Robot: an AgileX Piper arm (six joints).
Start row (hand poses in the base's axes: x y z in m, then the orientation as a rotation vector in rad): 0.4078 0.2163 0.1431 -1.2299 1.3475 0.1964
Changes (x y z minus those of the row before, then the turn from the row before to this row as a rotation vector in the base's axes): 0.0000 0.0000 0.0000 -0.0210 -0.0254 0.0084; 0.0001 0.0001 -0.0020 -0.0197 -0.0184 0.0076; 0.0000 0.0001 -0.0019 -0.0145 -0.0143 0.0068; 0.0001 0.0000 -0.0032 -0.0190 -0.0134 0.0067; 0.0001 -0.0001 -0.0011 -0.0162 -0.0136 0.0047; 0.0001 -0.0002 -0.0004 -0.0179 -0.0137 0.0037; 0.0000 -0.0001 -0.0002 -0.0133 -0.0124 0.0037; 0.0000 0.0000 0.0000 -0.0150 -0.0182 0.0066; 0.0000 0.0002 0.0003 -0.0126 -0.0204 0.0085; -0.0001 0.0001 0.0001 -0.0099 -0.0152 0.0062; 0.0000 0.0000 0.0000 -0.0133 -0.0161 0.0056; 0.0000 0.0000 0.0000 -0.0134 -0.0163 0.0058; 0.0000 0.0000 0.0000 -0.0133 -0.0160 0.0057; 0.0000 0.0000 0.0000 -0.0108 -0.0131 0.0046; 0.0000 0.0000 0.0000 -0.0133 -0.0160 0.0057; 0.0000 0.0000 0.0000 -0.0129 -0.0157 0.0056; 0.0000 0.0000 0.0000 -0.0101 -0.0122 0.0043; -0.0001 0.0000 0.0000 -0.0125 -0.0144 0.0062; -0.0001 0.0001 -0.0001 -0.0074 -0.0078 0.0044
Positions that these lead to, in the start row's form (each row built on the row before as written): 0.4078 0.2163 0.1431 -1.2519 1.3256 0.1724; 0.4079 0.2164 0.1411 -1.2725 1.3097 0.1532; 0.4079 0.2165 0.1392 -1.2883 1.2965 0.1394; 0.4080 0.2165 0.1360 -1.3078 1.2849 0.1232; 0.4081 0.2164 0.1349 -1.3235 1.2737 0.1072; 0.4082 0.2162 0.1345 -1.3399 1.2633 0.0894; 0.4082 0.2161 0.1343 -1.3523 1.2530 0.0753; 0.4082 0.2161 0.1343 -1.3673 1.2361 0.0582; 0.4082 0.2163 0.1346 -1.3810 1.2155 0.0424; 0.4081 0.2164 0.1347 -1.3914 1.2003 0.0302; 0.4081 0.2164 0.1347 -1.4042 1.1852 0.0149; 0.4081 0.2164 0.1347 -1.4170 1.1697 -0.0004; 0.4081 0.2164 0.1347 -1.4296 1.1544 -0.0155; 0.4081 0.2164 0.1347 -1.4397 1.1418 -0.0279; 0.4081 0.2164 0.1347 -1.4521 1.1263 -0.0430; 0.4081 0.2164 0.1347 -1.4640 1.1110 -0.0577; 0.4081 0.2164 0.1347 -1.4732 1.0991 -0.0692; 0.4080 0.2164 0.1347 -1.4851 1.0842 -0.0823; 0.4079 0.2165 0.1346 -1.4926 1.0754 -0.0890
